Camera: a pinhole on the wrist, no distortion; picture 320 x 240 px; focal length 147.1 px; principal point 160.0 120.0 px. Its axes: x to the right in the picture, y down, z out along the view. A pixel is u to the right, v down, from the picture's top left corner.
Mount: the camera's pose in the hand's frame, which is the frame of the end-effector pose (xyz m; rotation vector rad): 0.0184 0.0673 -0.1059 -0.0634 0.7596 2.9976
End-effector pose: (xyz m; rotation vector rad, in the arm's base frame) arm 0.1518 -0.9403 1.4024 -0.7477 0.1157 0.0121
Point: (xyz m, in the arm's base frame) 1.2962 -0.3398 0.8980
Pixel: outside the picture
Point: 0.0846 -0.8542 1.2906
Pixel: 264 84
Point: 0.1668 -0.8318 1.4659
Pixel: 161 228
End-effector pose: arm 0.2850 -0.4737 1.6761 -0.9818 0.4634 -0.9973
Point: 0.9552 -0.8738 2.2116
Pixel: outside the picture
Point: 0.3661 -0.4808 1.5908
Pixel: 131 139
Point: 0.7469 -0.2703 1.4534
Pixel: 154 83
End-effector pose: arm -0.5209 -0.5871 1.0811 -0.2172 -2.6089 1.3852
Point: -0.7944 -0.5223 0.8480
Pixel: 30 104
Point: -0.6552 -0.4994 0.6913
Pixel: 122 68
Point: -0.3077 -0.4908 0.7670
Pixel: 291 42
